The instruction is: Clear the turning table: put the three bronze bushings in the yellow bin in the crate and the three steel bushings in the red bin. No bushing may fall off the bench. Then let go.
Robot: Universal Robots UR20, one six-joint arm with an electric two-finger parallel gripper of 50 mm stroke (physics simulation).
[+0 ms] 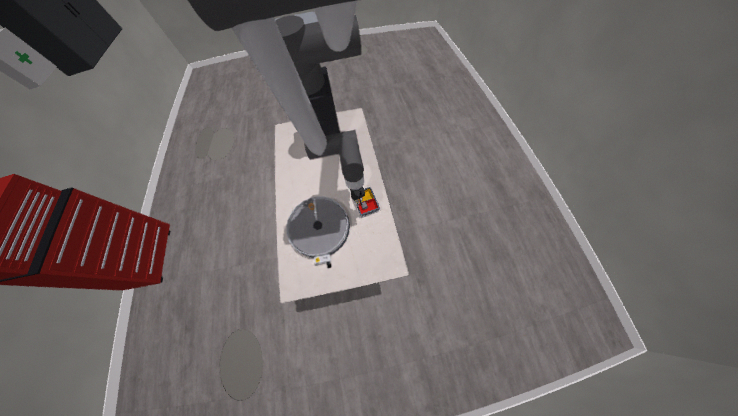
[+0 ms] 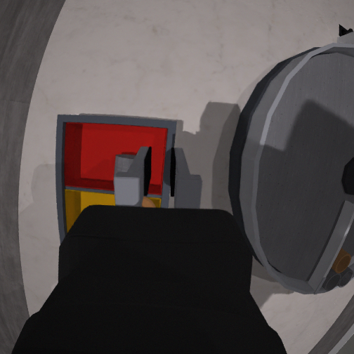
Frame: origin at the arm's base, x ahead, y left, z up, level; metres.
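Seen in the pictures: gripper, fingertip midpoint: (image 1: 360, 204); arm's base at its link origin: (image 1: 307, 83).
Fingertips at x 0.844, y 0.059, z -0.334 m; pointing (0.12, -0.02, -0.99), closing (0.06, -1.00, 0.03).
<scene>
Offsets run from my fingertips to a thing's top centre. "spot": to the spot under its first point.
My gripper (image 1: 360, 199) (image 2: 160, 161) is partly open and empty, above the inner side of the crate (image 2: 120, 119). A steel bushing {dz -0.111, dx -0.036, dy +0.037 m} (image 1: 364, 205) (image 2: 125, 161) is in the red bin (image 1: 370, 208) (image 2: 115, 140), partly hidden behind one finger. Part of a bronze bushing (image 2: 148, 202) shows in the yellow bin (image 1: 368, 195) (image 2: 74, 202); my gripper body hides much of that bin. On the turning table {dz -0.095, dx -0.004, dy -0.315 m} (image 1: 320, 242) (image 2: 290, 175), a bronze bushing (image 1: 311, 206) (image 2: 342, 261) and two grey steel bushings, one of them nearer (image 2: 332, 281), sit close together by the rim.
A pale straight bar {spot: dz -0.076, dx -0.113, dy -0.296 m} (image 1: 315, 209) (image 2: 331, 242) crosses part of the turning table beside the bushings. A small white box with a yellow mark {spot: dz -0.097, dx +0.229, dy -0.354 m} (image 1: 321, 259) stands at the turning table's edge. The bench edge (image 1: 396, 232) runs beyond the crate. A red tool cabinet (image 1: 103, 237) stands away from the bench.
</scene>
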